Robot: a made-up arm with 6 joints. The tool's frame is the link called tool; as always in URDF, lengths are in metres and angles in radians. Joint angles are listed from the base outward.
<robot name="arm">
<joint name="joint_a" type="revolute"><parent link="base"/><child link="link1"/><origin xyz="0 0 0.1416" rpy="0 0 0"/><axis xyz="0 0 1"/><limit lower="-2.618" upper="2.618"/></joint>
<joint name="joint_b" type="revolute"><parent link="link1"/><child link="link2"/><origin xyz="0 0 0" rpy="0 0 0"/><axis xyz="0.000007 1 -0.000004"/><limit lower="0" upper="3.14"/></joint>
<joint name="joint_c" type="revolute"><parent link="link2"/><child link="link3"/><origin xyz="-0.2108 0 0.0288" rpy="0 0 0"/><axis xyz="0.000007 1 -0.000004"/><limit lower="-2.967" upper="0"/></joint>
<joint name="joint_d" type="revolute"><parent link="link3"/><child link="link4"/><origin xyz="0.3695 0 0.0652" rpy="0 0 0"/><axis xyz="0.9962 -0.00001 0.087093"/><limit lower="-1.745" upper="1.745"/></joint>
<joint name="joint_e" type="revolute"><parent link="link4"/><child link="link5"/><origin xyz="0 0 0" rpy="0 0 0"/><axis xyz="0.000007 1 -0.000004"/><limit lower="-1.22" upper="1.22"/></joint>
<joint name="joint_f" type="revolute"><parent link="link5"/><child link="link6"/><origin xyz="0.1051 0 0.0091" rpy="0 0 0"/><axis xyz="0.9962 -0.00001 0.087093"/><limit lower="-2.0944" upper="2.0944"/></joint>
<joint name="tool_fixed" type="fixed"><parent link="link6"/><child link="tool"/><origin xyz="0 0 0" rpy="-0.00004 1.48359 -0.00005"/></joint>
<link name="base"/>
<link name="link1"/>
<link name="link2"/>
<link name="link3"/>
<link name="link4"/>
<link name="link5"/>
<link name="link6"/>
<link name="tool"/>
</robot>
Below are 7 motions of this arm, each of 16 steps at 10 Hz.
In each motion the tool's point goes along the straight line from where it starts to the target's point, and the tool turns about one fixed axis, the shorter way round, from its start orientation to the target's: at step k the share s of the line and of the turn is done. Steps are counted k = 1, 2, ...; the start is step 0. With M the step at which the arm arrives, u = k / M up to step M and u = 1 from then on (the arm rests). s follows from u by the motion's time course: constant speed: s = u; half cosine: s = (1 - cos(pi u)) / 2; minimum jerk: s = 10 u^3 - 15 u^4 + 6 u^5.
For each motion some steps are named. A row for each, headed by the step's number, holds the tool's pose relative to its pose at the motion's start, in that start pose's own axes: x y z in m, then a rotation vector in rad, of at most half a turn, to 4 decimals.
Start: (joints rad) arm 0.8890 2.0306 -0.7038 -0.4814 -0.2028 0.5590
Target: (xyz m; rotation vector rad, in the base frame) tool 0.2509 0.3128 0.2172 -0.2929 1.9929 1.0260
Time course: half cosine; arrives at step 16
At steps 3, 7, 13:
3: -0.0193 0.0030 -0.0213 -0.0166 -0.0622 0.0386
7: -0.0922 0.0145 -0.1017 -0.0792 -0.2972 0.1844
13: -0.2097 0.0329 -0.2314 -0.1801 -0.6763 0.4196

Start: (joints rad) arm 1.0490 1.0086 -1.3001 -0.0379 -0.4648 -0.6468
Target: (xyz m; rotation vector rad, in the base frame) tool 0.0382 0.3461 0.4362 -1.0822 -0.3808 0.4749
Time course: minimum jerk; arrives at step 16
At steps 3, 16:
3: -0.0005 0.0083 -0.0052 -0.0327 -0.0324 -0.0102
16: -0.0111 0.1704 -0.1059 -0.6701 -0.6652 -0.2091

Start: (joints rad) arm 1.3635 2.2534 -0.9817 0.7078 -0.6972 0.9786
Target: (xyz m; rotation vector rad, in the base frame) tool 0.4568 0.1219 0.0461 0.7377 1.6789 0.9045
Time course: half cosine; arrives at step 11
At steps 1, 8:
1: -0.0090 0.0001 -0.0013 -0.0019 -0.0141 0.0001
8: -0.3678 0.0043 -0.0514 -0.0791 -0.5757 0.0061

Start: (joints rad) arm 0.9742 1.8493 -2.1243 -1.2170 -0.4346 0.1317
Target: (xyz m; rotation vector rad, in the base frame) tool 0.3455 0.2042 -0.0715 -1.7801 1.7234 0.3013
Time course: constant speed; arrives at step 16
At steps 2, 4, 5, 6, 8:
2: 0.0314 0.0490 -0.0603 -0.1068 0.1422 0.0931
4: 0.0628 0.0980 -0.1207 -0.2135 0.2843 0.1862
5: 0.0785 0.1225 -0.1508 -0.2669 0.3554 0.2327
6: 0.0942 0.1469 -0.1810 -0.3203 0.4265 0.2792
8: 0.1256 0.1959 -0.2413 -0.4271 0.5687 0.3723

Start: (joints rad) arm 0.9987 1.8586 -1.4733 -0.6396 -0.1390 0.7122
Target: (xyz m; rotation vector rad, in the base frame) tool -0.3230 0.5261 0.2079 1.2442 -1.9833 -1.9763
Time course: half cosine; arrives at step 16
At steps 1, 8, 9, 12, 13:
1: 0.0012 0.0054 -0.0022 -0.0090 0.0057 0.0066
8: 0.0633 0.2804 -0.1167 -0.4700 0.2988 0.3417
9: 0.0756 0.3352 -0.1395 -0.5617 0.3571 0.4084
12: 0.1080 0.4787 -0.1993 -0.8023 0.5101 0.5834
13: 0.1159 0.5136 -0.2138 -0.8608 0.5473 0.6259

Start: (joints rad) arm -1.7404 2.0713 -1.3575 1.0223 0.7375 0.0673
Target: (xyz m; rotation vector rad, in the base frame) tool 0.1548 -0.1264 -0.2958 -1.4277 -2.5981 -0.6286
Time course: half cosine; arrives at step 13
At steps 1, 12, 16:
1: 0.0046 -0.0057 0.0023 0.0098 0.0130 -0.0179
12: 0.3151 -0.3886 0.1528 0.6621 0.8833 -1.2108
16: 0.3198 -0.3943 0.1551 0.6719 0.8964 -1.2286

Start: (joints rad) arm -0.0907 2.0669 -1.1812 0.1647 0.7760 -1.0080
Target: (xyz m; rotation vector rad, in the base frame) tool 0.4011 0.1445 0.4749 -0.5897 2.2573 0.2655
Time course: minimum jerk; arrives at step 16
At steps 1, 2, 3, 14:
1: -0.0004 0.0004 -0.0011 0.0004 -0.0016 0.0005
2: -0.0026 0.0026 -0.0078 0.0030 -0.0118 0.0038
3: -0.0079 0.0078 -0.0238 0.0092 -0.0360 0.0115
14: -0.1588 0.1568 -0.4808 0.1858 -0.7257 0.2326

